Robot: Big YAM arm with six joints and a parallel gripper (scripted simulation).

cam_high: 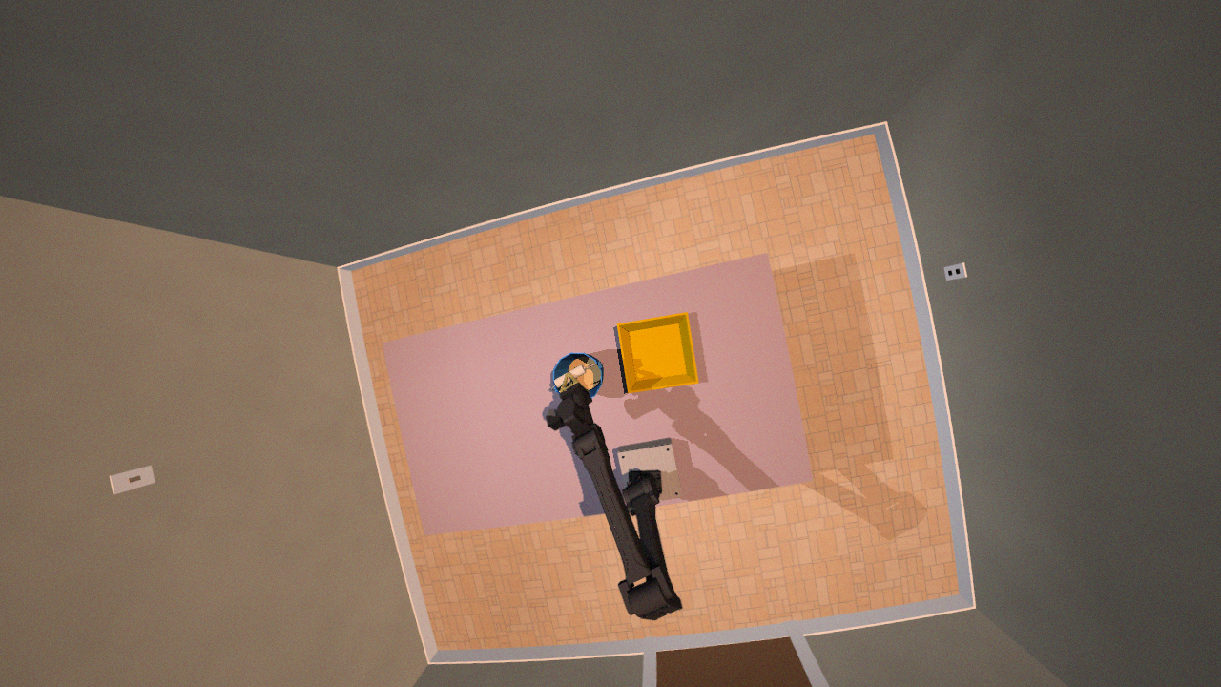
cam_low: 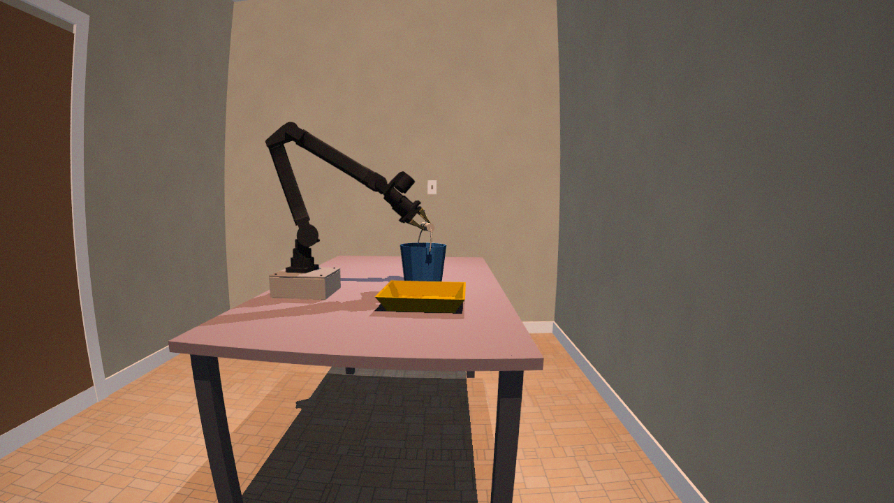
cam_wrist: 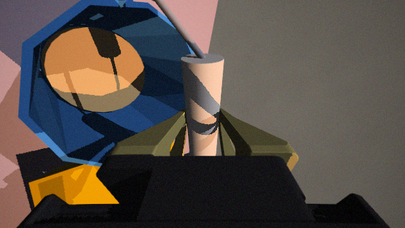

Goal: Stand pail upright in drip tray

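Right now my hand is 1 cm past the blue pail and 10 cm above it. The rest, counted from my hand: yellow drip tray (5 cm ahead, 29 cm to the right, 22 cm below); pail handle (3 cm below).
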